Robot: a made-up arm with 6 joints. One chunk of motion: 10 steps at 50 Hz.
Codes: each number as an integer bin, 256 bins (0 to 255) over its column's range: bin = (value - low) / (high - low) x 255, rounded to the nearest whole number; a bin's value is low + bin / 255 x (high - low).
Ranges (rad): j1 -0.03..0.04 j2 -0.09..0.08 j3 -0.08..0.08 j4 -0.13..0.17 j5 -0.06..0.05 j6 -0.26..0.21
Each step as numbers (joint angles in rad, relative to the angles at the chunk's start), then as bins.
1 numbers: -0.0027 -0.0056 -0.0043 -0.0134 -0.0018 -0.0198
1 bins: 99 127 121 99 135 130
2 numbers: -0.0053 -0.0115 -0.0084 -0.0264 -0.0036 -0.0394
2 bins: 90 118 114 88 131 120
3 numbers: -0.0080 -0.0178 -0.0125 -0.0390 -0.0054 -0.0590
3 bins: 80 108 108 77 127 109
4 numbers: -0.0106 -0.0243 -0.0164 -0.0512 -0.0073 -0.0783
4 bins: 71 99 101 67 122 99
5 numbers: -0.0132 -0.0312 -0.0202 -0.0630 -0.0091 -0.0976
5 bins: 61 88 95 57 118 88
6 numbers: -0.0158 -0.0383 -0.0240 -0.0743 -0.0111 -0.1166
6 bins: 52 78 89 47 113 78
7 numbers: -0.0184 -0.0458 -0.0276 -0.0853 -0.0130 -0.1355
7 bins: 42 66 84 38 109 68
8 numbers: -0.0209 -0.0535 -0.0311 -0.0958 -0.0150 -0.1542
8 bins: 33 55 78 29 104 57
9 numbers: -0.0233 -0.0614 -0.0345 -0.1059 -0.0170 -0.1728
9 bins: 24 43 73 20 100 47
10 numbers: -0.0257 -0.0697 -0.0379 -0.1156 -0.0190 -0.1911
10 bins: 16 30 67 12 95 37
